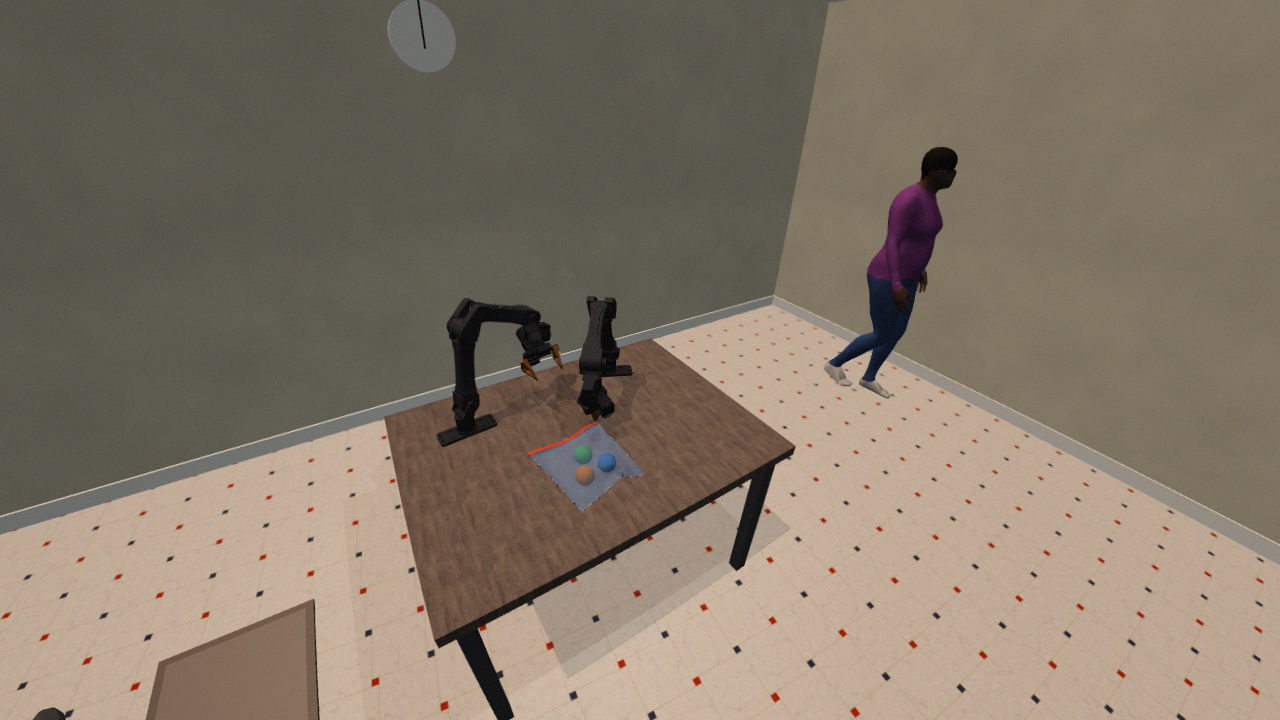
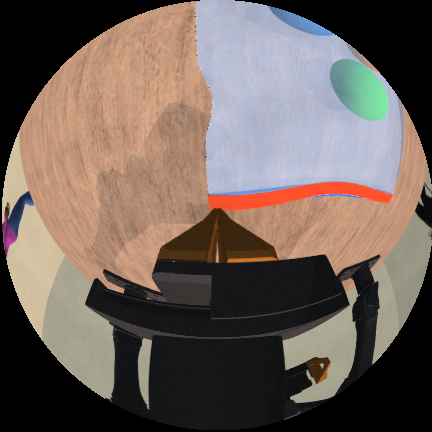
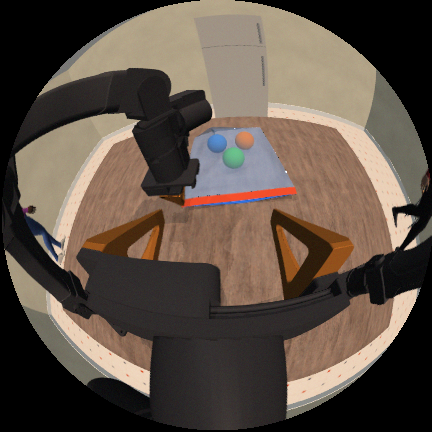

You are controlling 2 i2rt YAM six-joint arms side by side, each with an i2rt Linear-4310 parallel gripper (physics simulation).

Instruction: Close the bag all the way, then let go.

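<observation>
A translucent blue-grey bag lies flat, with green, blue and orange balls. A red strip runs along its edge nearest the arms; a thin blue line shows beside it. My left gripper is shut, fingertips together at one end of the strip; whether they pinch film cannot be told. My right gripper is open and empty, raised and apart from the bag.
The bag lies on a brown wooden table. The left arm reaches over the table beside the bag. A person in purple is on the floor beyond the table. A grey fridge stands beyond the table.
</observation>
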